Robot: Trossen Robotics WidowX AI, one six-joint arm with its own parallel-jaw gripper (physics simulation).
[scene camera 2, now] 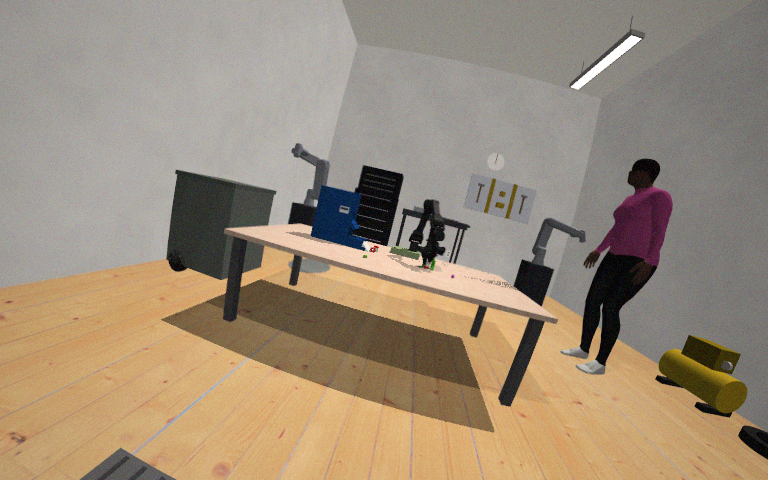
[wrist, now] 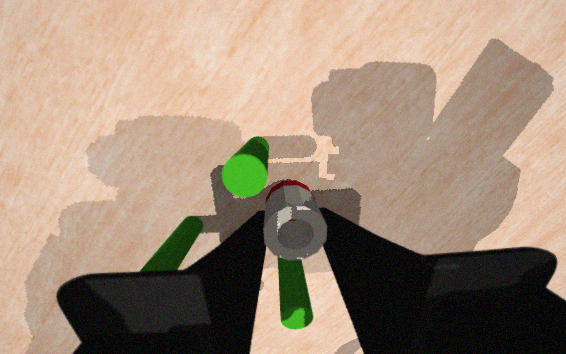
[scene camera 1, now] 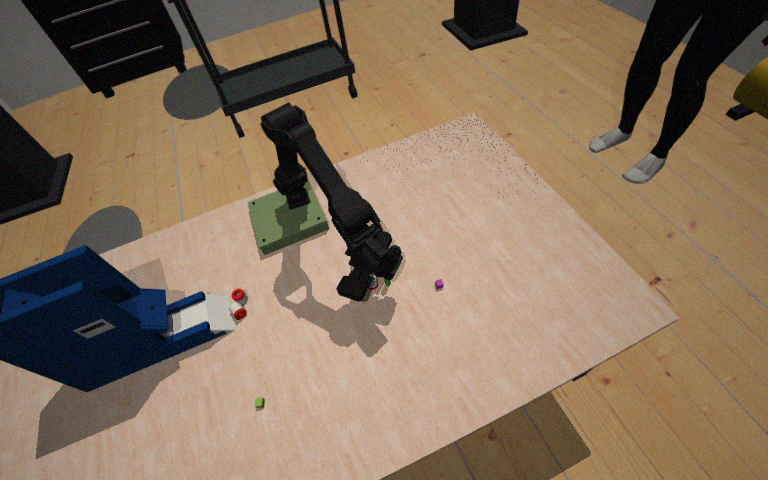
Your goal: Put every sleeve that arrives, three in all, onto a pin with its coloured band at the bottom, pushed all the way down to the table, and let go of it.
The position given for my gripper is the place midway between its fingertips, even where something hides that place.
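Scene camera 1 shows me my gripper [scene camera 1: 370, 281], and I can see my gripper in the wrist view too [wrist: 291, 216].
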